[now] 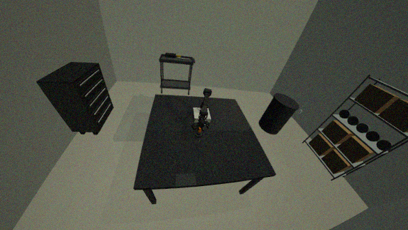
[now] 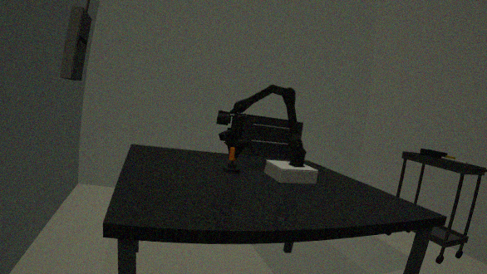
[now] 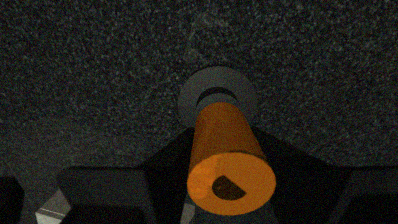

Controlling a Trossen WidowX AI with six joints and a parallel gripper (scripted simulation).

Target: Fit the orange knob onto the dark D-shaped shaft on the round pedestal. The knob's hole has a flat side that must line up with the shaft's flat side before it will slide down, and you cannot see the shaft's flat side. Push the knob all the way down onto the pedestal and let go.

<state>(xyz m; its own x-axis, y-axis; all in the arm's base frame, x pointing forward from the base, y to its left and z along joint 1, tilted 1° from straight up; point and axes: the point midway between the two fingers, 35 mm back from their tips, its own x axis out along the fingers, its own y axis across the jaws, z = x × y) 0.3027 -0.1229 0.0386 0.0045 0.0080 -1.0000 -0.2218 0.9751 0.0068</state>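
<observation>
Now: the orange knob 2 cm above my gripper tip. Also, from my gripper tip: round pedestal: 4 cm below.
</observation>
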